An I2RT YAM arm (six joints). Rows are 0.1 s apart.
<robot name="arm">
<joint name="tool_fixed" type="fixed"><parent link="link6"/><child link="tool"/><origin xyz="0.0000 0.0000 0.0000" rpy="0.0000 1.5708 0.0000"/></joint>
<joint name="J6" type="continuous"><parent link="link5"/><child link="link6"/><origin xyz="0.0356 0.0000 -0.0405"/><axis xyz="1 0 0"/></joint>
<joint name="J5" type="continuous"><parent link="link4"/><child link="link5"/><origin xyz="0.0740 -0.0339 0.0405"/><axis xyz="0 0 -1"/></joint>
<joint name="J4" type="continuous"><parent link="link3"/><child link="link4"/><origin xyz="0.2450 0.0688 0.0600"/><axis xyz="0 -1 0"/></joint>
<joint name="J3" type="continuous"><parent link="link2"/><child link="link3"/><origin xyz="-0.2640 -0.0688 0.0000"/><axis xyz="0 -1 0"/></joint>
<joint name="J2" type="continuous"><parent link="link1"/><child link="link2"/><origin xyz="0.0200 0.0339 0.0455"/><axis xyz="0 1 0"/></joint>
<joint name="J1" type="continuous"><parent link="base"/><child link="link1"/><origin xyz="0.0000 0.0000 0.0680"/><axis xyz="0 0 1"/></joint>
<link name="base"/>
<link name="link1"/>
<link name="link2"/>
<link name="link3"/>
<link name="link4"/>
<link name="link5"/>
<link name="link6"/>
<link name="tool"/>
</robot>
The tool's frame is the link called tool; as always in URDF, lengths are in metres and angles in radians. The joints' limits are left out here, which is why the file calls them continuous.
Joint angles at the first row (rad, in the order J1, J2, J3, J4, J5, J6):
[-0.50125 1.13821 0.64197 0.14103 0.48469 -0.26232]
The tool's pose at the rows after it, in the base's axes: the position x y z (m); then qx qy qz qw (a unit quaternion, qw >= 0):
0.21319, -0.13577, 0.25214, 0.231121, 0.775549, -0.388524, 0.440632
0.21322, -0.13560, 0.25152, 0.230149, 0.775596, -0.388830, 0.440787
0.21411, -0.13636, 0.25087, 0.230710, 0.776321, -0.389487, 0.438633
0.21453, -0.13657, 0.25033, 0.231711, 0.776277, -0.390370, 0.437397
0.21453, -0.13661, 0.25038, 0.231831, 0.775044, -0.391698, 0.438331
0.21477, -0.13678, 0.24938, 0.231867, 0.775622, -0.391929, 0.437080
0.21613, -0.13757, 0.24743, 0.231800, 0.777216, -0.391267, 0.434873
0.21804, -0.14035, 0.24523, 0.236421, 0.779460, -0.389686, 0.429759
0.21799, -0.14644, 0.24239, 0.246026, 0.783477, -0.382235, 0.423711
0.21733, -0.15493, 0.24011, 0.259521, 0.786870, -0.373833, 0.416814
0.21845, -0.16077, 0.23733, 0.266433, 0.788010, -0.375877, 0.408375
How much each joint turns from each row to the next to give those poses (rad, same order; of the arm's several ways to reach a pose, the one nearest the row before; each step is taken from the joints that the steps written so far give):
[-0.00032 0.00037 -0.00077 -0.00108 -0.00135 0.00116]
[0.00063 0.00040 -0.00269 0.00404 -0.00017 -0.00192]
[-0.00066 0.00670 0.00249 0.00041 0.00233 -0.00015]
[0.00055 0.00328 0.00021 0.00134 0.00386 0.00082]
[0.00010 -0.00003 -0.00153 0.00562 0.00190 -0.00158]
[0.00000 0.00291 -0.00153 0.00200 0.00112 -0.00025]
[-0.00016 0.01034 0.00018 0.00425 -0.00010 0.00075]
[-0.00584 0.01835 0.00707 -0.00258 0.00032 0.00819]
[-0.02267 0.01925 0.00927 -0.01266 -0.01865 0.01763]
[-0.03159 0.02285 0.01504 -0.01670 -0.02347 0.02085]
[-0.01586 0.02478 0.00962 0.00146 0.00175 0.00225]

